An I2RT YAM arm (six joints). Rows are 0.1 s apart.
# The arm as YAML. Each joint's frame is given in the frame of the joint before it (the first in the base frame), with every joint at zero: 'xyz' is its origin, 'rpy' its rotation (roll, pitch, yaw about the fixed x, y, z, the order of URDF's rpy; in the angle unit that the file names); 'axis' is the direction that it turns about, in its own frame. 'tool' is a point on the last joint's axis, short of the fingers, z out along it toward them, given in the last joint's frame.
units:
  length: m
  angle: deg
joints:
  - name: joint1
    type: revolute
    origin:
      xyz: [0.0, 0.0, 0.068]
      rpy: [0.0, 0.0, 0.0]
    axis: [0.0, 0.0, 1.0]
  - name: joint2
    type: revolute
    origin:
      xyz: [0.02, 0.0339, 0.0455]
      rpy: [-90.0, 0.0, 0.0]
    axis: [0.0, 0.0, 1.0]
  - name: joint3
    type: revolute
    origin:
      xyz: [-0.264, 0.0, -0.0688]
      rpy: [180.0, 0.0, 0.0]
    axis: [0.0, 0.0, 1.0]
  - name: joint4
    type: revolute
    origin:
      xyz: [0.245, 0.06, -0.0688]
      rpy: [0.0, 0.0, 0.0]
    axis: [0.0, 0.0, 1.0]
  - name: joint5
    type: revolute
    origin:
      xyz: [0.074, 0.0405, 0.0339]
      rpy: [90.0, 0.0, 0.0]
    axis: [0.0, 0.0, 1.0]
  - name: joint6
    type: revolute
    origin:
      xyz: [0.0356, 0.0, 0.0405]
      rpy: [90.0, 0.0, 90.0]
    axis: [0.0, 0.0, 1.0]
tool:
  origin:
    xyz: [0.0, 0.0, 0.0]
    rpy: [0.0, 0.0, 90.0]
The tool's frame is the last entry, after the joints.
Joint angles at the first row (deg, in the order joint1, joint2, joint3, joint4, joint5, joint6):
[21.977, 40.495, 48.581, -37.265, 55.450, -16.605]
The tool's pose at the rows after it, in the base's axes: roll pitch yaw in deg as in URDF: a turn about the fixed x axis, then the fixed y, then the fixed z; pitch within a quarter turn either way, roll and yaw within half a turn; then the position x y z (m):
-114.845 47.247 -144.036 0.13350 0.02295 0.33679
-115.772 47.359 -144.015 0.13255 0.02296 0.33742
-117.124 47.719 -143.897 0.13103 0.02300 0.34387
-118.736 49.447 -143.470 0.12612 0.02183 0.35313
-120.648 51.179 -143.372 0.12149 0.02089 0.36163
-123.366 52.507 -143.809 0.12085 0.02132 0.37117
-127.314 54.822 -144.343 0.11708 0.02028 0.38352
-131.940 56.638 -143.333 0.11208 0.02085 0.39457
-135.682 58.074 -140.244 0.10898 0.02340 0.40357
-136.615 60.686 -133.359 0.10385 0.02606 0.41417
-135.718 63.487 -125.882 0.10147 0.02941 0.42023
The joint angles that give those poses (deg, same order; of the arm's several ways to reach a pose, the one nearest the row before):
[21.984, 39.887, 49.435, -38.359, 53.711, -16.086]
[21.995, 39.793, 49.757, -39.115, 52.797, -15.714]
[22.023, 40.119, 51.592, -40.903, 51.373, -15.200]
[21.972, 39.624, 53.700, -42.648, 49.190, -14.480]
[21.955, 39.308, 55.767, -44.415, 47.025, -13.471]
[21.714, 40.231, 58.491, -46.196, 44.392, -12.295]
[20.941, 40.623, 61.764, -48.282, 40.043, -11.021]
[20.619, 40.795, 64.809, -50.363, 34.094, -10.578]
[20.572, 41.088, 67.160, -51.299, 27.407, -11.288]
[20.541, 40.685, 69.056, -50.586, 19.759, -13.231]
[20.566, 40.172, 69.432, -48.420, 13.167, -14.678]

